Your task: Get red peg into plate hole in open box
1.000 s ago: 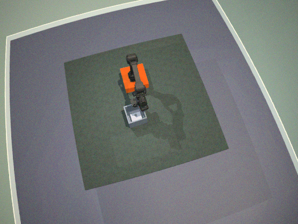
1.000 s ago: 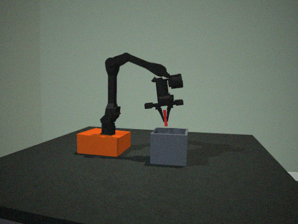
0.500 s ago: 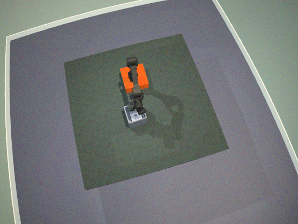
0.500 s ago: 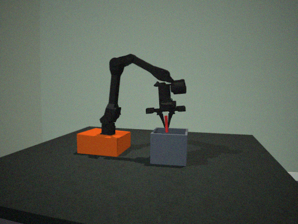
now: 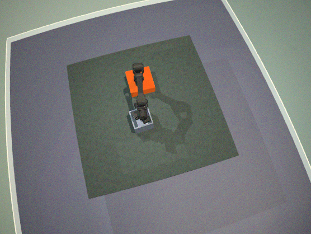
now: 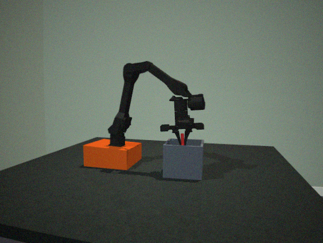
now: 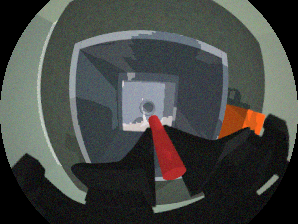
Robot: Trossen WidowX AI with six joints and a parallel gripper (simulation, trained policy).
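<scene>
My gripper tip is 2 cm below the red peg.
</scene>
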